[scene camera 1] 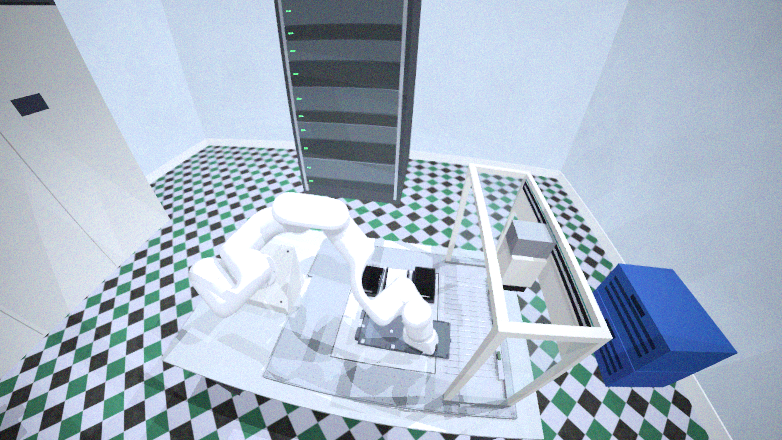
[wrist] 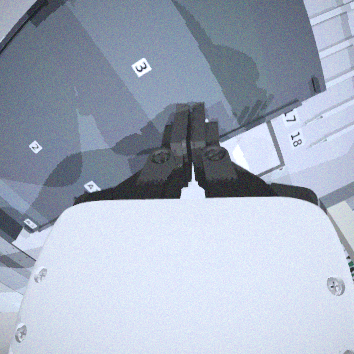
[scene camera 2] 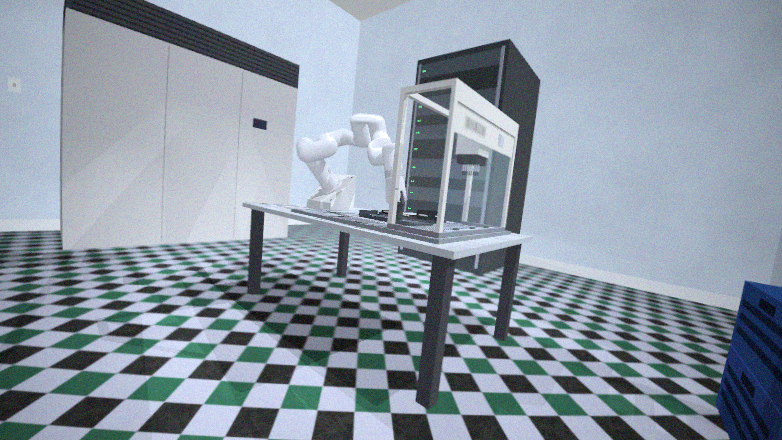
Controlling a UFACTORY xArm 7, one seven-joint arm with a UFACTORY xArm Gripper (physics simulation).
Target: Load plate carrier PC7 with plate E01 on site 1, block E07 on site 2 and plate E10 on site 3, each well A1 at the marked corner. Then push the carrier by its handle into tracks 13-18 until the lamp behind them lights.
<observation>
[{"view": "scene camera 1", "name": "grey plate carrier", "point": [390, 337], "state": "gripped by my gripper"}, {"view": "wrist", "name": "my gripper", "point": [192, 122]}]
</observation>
